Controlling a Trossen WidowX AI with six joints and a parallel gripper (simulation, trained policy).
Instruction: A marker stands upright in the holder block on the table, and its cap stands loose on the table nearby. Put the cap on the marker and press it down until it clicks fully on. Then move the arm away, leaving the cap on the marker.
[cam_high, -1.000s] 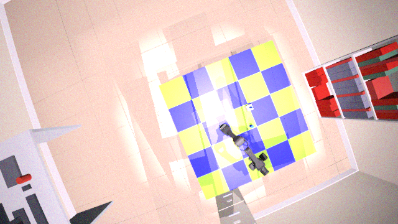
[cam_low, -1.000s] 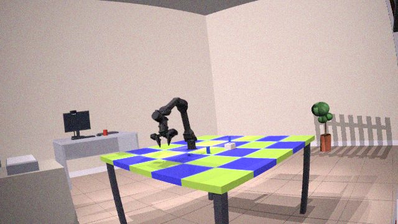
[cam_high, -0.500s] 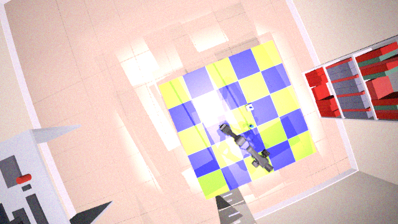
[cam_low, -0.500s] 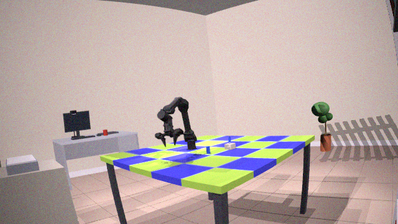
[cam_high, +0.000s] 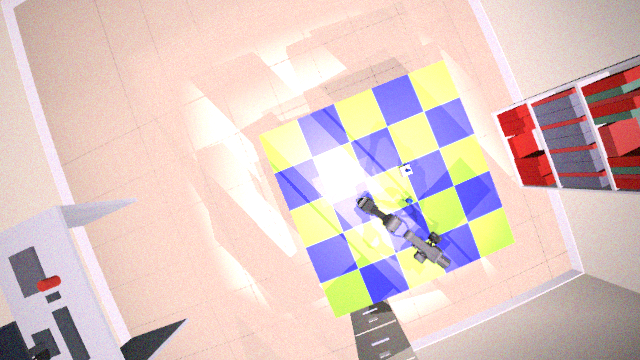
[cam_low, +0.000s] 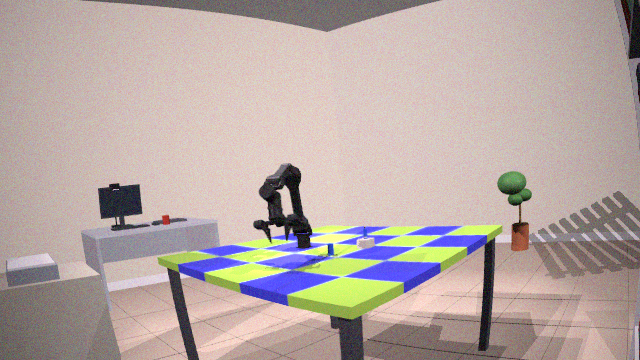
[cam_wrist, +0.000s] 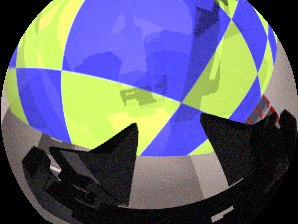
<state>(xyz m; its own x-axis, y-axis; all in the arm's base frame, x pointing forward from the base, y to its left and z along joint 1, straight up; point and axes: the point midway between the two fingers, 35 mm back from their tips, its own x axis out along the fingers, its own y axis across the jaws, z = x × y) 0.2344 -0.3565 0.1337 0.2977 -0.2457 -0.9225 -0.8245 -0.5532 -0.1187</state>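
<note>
Right now the blue cap is 27 cm to the left of my gripper tip, 8 cm below it and 3 cm ahead of it. Also, from my gripper tip: white holder block (45 cm to the left, 8 cm below, 8 cm ahead).
</note>
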